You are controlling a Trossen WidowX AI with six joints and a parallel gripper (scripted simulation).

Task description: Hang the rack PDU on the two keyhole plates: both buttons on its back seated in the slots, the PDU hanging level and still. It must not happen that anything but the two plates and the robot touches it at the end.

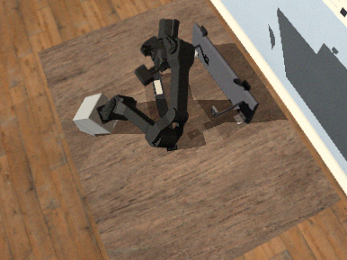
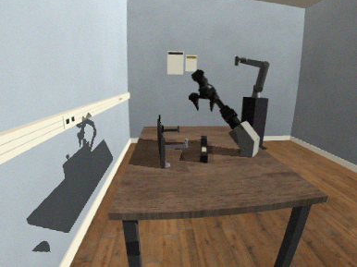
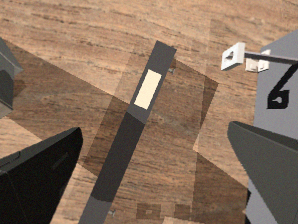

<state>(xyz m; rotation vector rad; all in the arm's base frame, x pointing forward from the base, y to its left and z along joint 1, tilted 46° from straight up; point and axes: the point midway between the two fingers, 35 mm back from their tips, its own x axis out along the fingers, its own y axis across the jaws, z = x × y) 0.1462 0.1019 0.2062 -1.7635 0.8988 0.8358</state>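
My gripper is now 20 mm past the rack PDU, 30 mm to the left of it and 270 mm above it. The rest, counted from my hand: black upright panel 260 mm ahead, 80 mm to the right, 220 mm below.
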